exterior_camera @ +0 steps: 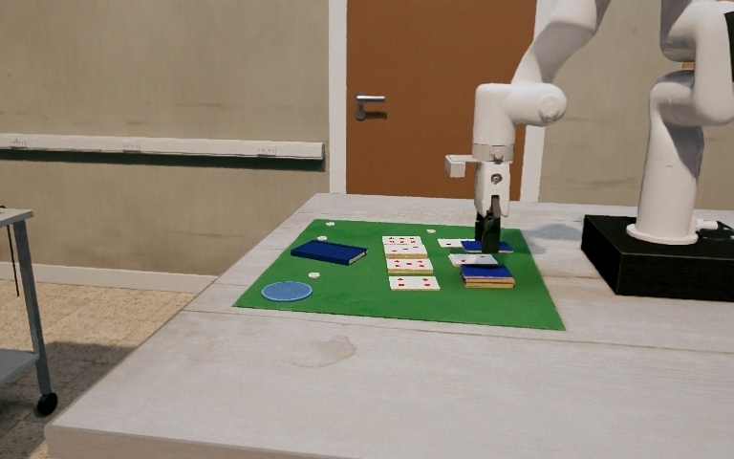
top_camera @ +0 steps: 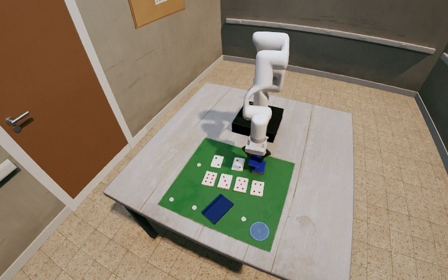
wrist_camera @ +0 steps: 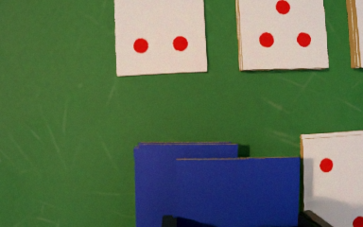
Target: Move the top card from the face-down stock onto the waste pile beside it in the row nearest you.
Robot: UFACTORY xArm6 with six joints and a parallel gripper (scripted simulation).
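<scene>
Now: the card 4 cm ahead of my hand, 22 cm to the right of it and 7 cm below it. Round my hand: green mat: 15 cm ahead, 9 cm to the right, 9 cm below; then tile: 2 cm below.
</scene>
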